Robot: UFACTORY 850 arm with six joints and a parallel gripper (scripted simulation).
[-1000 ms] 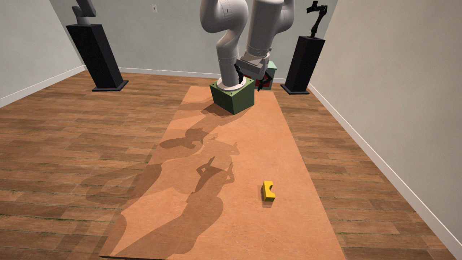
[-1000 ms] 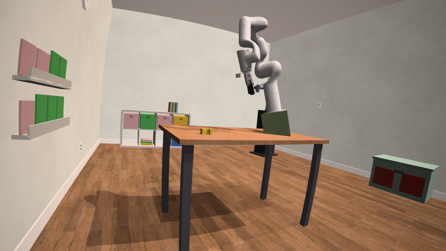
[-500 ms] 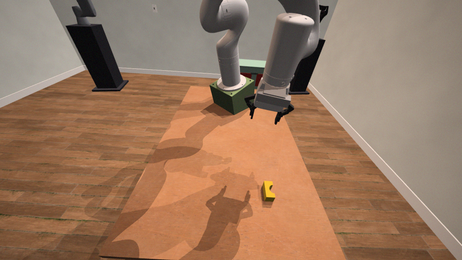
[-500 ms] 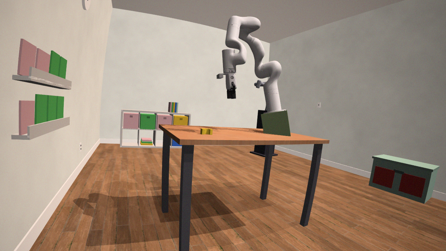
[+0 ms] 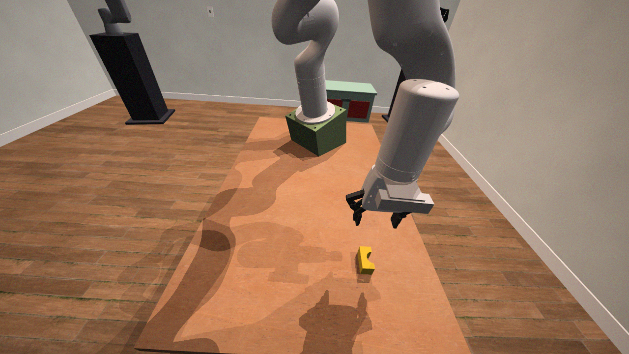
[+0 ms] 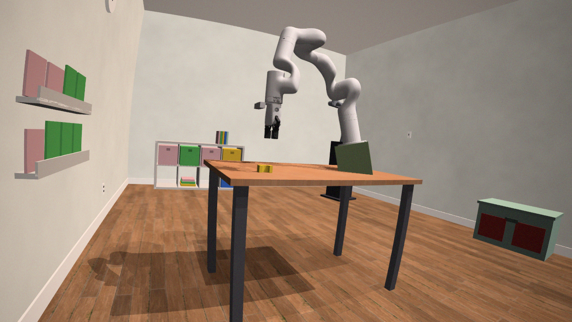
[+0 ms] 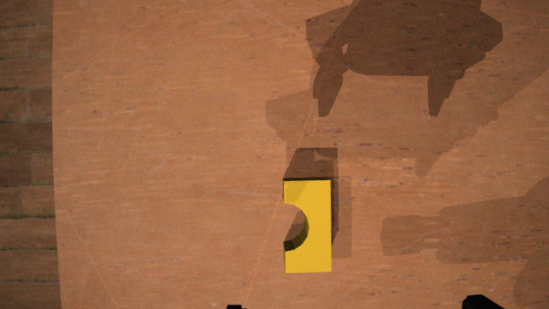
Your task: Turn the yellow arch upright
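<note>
Now: hand 15 cm above the yellow arch and 2 cm short of it.
</note>
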